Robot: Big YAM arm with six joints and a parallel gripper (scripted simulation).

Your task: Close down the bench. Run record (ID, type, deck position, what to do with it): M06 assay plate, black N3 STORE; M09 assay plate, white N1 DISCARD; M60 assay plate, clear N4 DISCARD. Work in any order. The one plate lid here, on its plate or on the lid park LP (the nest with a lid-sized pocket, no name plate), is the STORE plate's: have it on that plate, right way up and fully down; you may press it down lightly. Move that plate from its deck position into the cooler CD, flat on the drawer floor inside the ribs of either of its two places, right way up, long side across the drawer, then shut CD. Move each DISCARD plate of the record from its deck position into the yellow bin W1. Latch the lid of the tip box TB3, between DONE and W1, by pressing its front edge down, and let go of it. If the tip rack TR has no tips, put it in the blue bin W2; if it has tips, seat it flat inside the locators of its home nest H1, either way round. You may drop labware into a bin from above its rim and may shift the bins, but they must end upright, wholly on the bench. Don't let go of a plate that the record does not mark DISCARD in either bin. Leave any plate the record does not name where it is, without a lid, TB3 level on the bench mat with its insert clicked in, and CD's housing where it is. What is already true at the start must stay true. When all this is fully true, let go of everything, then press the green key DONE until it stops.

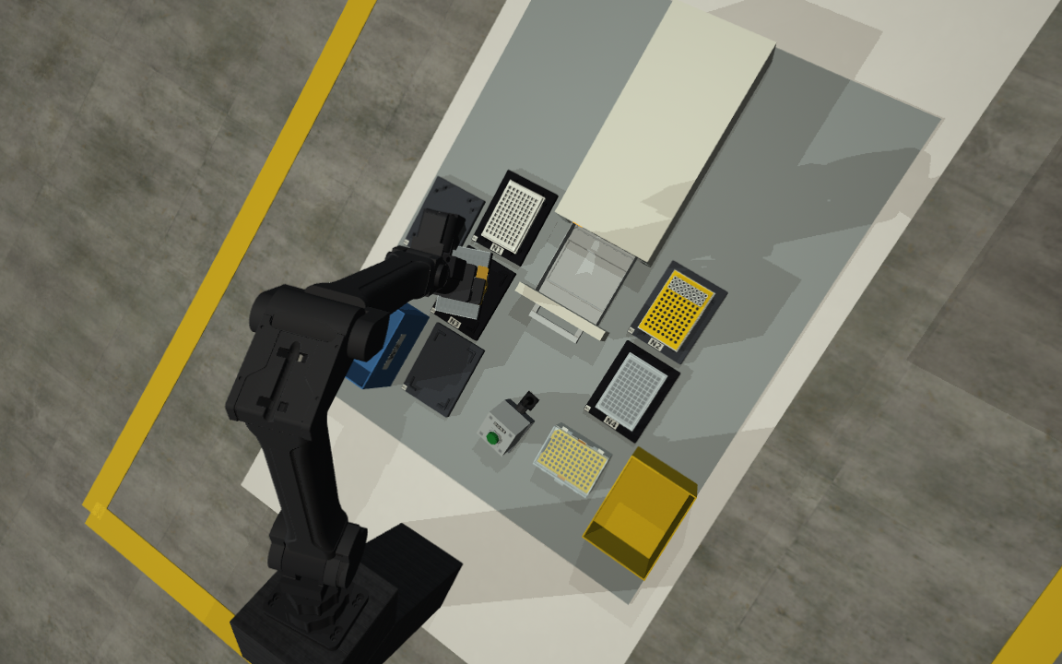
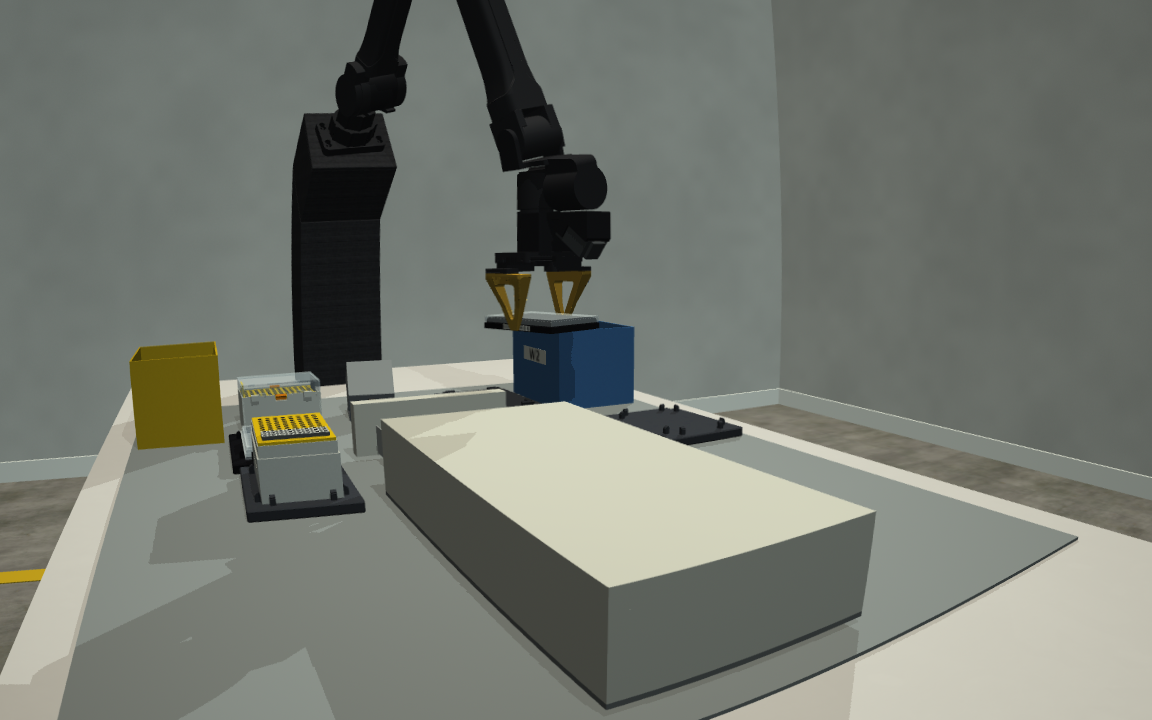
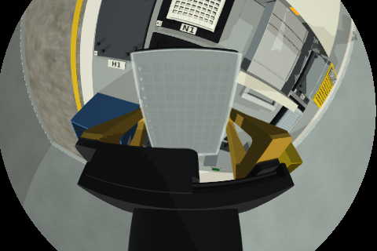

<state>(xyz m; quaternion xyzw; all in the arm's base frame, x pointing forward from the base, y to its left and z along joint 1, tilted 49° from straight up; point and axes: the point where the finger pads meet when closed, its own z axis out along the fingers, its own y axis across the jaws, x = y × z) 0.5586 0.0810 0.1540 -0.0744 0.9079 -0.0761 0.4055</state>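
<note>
Right now the cooler drawer is 13 cm ahead of my hand, 20 cm to the right of it and 12 cm below it. The rest, counted from my hand: nest N3: 2 cm behind, 3 cm to the left, 14 cm below; then clear plate lid: 1 cm above; then black plate: right at my hand.
</note>
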